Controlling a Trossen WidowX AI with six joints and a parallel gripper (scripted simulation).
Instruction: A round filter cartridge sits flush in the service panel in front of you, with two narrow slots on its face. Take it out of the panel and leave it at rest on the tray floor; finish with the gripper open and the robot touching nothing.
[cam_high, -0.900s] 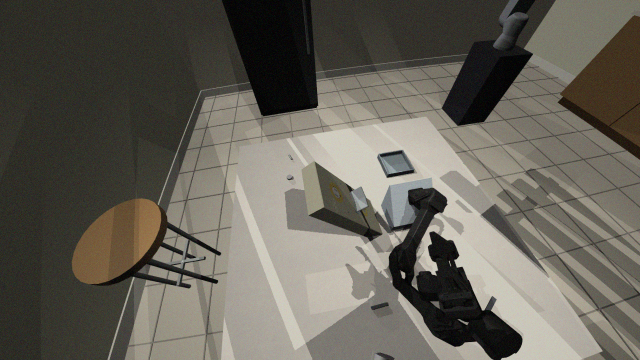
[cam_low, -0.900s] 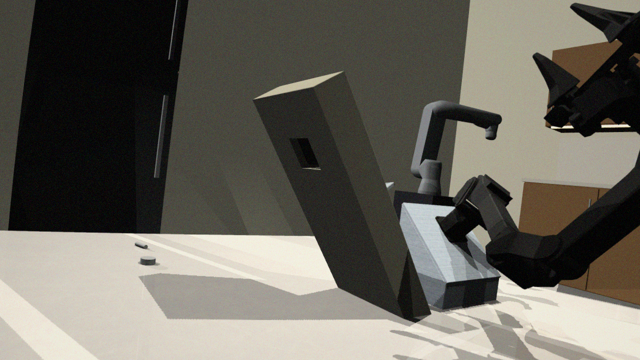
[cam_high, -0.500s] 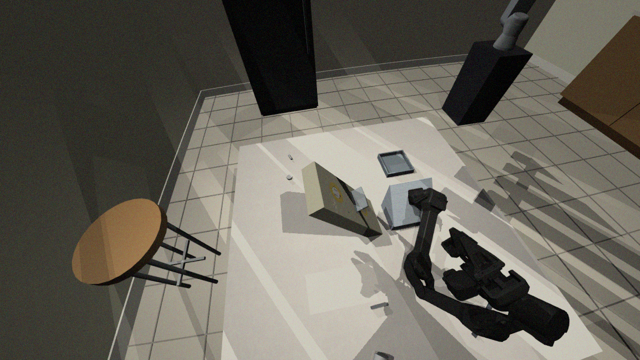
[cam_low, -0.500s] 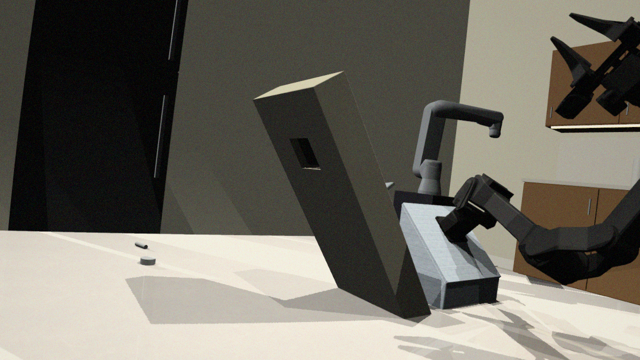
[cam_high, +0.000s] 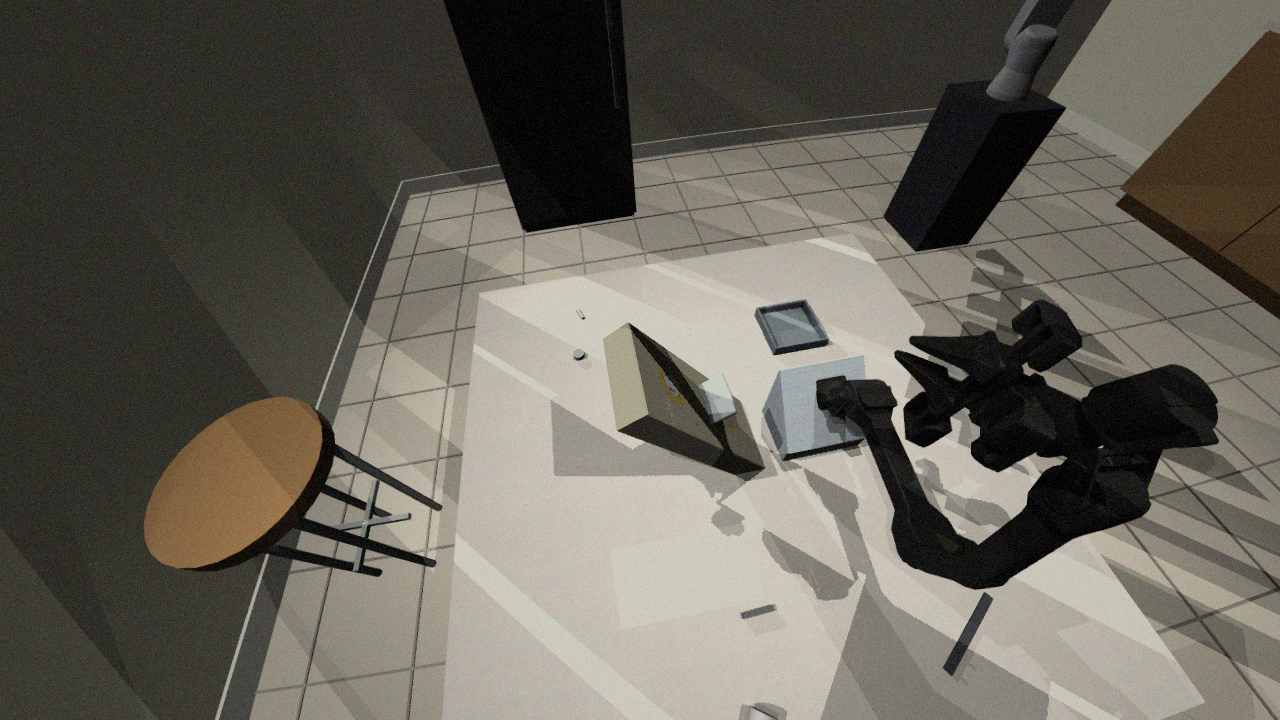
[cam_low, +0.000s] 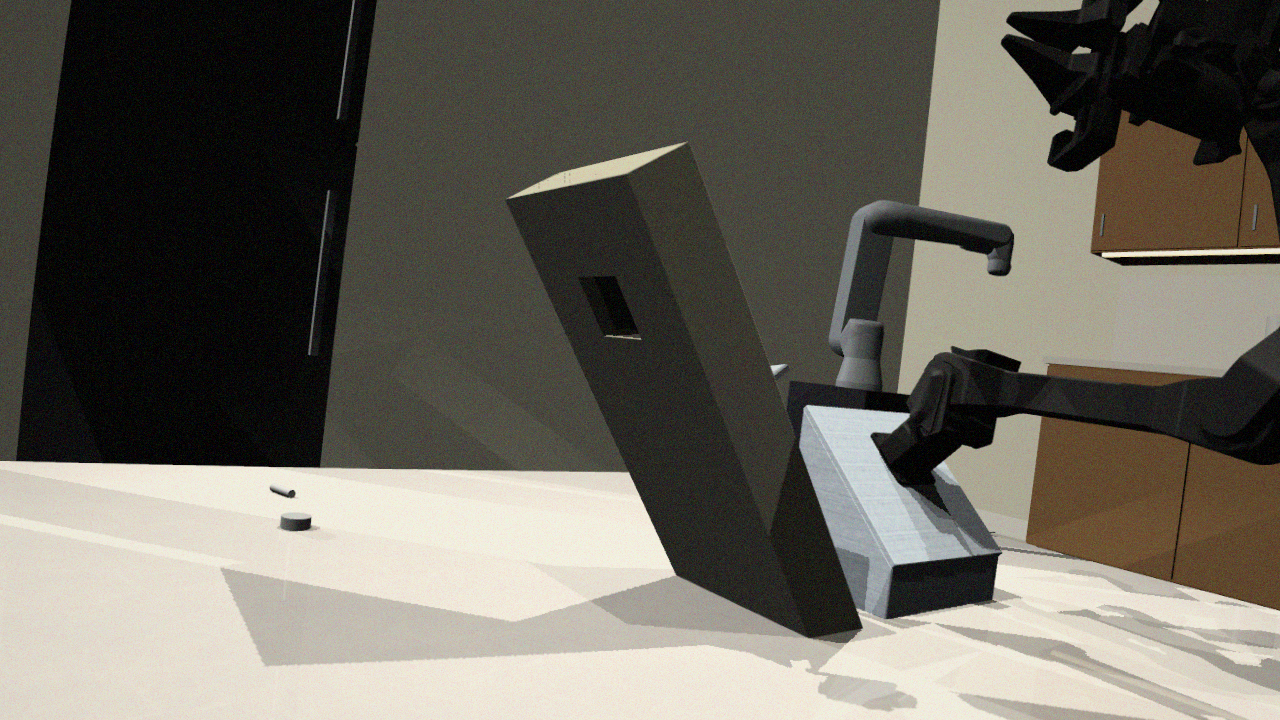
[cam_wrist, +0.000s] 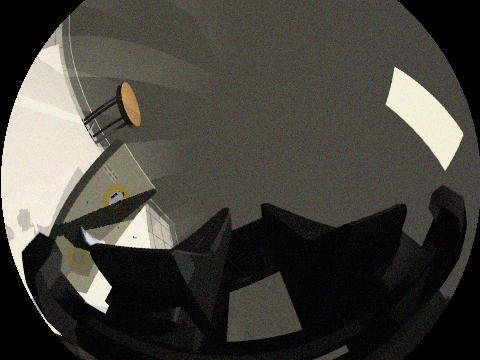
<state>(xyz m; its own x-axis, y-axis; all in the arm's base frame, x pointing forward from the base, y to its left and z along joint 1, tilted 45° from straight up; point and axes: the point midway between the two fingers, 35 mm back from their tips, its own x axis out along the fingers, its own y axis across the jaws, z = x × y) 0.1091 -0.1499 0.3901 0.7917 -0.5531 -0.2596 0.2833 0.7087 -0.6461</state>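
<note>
The round grey filter cartridge is 230 mm ahead of my gripper tip, 150 mm to the right of it and 250 mm below it.
</note>
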